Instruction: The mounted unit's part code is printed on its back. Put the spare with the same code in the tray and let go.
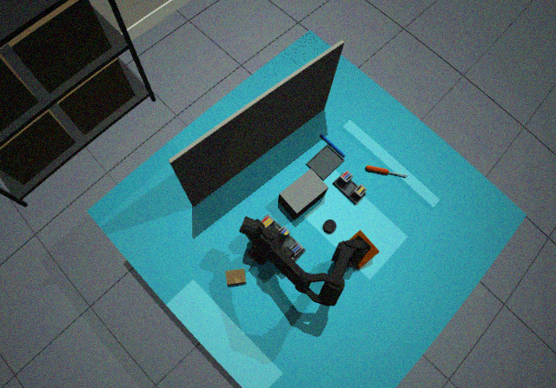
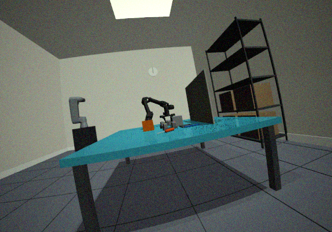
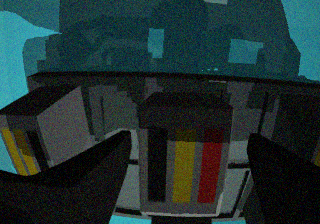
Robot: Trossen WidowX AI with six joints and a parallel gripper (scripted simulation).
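Now: the grey spare 20 mm above my gripper tip. Round my gripper tip: beige panel (300 mm ahead, 250 mm to the right, 200 mm above); then grey tray (410 mm to the right, 90 mm ahead, 30 mm below); then brown cardboard box (170 mm to the left, 10 mm below, 10 mm ahead).
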